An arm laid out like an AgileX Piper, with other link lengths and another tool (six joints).
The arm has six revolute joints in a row. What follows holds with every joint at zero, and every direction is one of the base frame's.
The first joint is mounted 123 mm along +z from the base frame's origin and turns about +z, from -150 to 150 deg.
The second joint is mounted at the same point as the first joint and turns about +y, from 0 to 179.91 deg.
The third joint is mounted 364.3 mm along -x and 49.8 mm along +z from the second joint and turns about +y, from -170 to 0 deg.
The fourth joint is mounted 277.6 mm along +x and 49 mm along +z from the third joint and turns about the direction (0.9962, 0, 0.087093), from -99.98 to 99.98 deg.
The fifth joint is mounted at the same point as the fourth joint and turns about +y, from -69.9 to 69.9 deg.
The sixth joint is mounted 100.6 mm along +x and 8.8 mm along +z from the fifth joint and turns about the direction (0.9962, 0, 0.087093), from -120 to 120 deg.
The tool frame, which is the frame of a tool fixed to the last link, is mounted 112.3 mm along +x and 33 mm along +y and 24.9 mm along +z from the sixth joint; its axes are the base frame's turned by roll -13.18, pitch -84.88 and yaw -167.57 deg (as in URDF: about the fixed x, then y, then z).
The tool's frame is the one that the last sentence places.
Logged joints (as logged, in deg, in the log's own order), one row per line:
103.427, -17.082, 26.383, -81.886, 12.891, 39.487
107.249, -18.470, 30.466, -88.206, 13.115, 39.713
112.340, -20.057, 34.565, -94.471, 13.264, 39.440
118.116, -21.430, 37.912, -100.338, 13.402, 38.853
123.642, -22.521, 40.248, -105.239, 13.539, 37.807
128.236, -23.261, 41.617, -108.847, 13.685, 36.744
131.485, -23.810, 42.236, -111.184, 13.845, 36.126
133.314, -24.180, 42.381, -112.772, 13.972, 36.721
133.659, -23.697, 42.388, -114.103, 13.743, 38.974
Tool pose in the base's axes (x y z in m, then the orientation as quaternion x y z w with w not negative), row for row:
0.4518, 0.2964, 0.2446, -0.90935, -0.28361, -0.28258, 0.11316
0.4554, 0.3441, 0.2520, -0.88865, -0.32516, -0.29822, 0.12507
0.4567, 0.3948, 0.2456, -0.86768, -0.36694, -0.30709, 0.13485
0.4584, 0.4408, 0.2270, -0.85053, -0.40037, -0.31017, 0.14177
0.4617, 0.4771, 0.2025, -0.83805, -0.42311, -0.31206, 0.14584
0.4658, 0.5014, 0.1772, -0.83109, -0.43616, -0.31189, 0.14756
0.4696, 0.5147, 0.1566, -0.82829, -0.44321, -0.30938, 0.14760
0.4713, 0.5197, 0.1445, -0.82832, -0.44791, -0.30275, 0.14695
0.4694, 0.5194, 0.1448, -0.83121, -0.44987, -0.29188, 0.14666
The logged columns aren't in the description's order. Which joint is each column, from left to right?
Columns, left to right: joint 2, joint 6, joint 1, joint 3, joint 4, joint 5.
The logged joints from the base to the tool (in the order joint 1, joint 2, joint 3, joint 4, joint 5, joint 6), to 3 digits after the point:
26.383, 103.427, -81.886, 12.891, 39.487, -17.082
30.466, 107.249, -88.206, 13.115, 39.713, -18.470
34.565, 112.340, -94.471, 13.264, 39.440, -20.057
37.912, 118.116, -100.338, 13.402, 38.853, -21.430
40.248, 123.642, -105.239, 13.539, 37.807, -22.521
41.617, 128.236, -108.847, 13.685, 36.744, -23.261
42.236, 131.485, -111.184, 13.845, 36.126, -23.810
42.381, 133.314, -112.772, 13.972, 36.721, -24.180
42.388, 133.659, -114.103, 13.743, 38.974, -23.697

